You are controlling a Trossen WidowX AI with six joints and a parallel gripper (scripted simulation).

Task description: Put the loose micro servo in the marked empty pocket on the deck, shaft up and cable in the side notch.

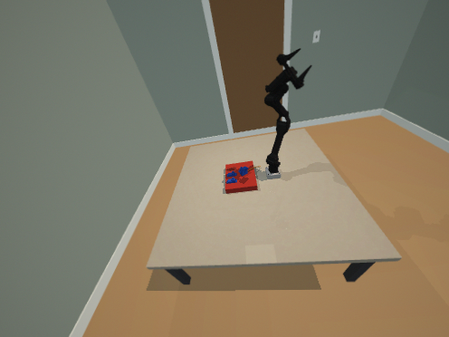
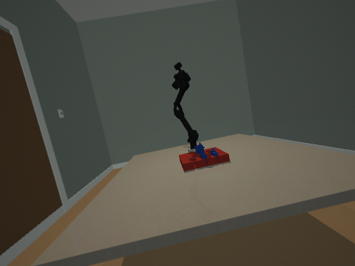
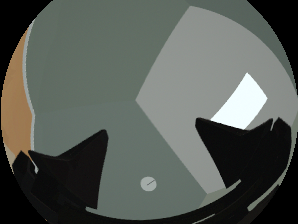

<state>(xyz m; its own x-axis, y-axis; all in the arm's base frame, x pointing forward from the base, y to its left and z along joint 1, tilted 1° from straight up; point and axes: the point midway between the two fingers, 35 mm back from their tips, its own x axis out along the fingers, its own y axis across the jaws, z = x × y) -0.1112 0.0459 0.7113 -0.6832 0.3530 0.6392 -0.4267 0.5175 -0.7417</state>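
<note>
Right now the red deck is 75 cm below my gripper tip, 36 cm ahead of it and 8 cm to the right of it.
</note>
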